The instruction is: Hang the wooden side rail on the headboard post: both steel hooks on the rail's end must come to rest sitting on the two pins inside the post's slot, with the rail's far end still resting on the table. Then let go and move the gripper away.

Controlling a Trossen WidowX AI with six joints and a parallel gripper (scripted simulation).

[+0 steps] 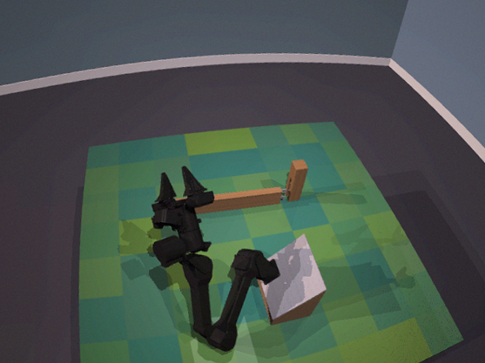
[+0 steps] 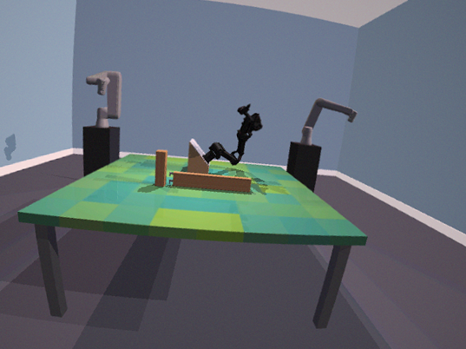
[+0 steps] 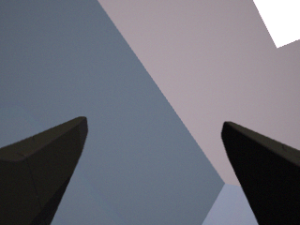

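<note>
The headboard post is 22 cm ahead of my gripper tip, 48 cm to the right of it and 35 cm below it.
</note>
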